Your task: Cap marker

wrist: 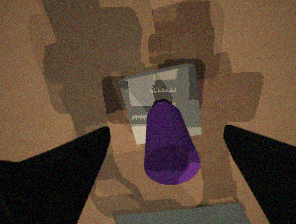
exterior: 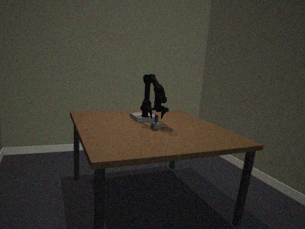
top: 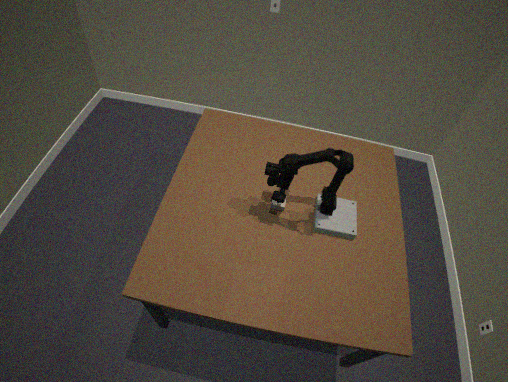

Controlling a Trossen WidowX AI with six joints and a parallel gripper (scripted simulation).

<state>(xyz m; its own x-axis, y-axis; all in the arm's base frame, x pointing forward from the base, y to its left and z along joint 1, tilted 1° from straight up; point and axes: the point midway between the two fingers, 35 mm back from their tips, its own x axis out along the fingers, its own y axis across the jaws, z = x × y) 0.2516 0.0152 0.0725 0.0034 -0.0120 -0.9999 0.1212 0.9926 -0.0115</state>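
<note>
Now: the purple cap 10 mm above my gripper tip. The rest, counted from my gripper tip: holder block 60 mm below.
</note>
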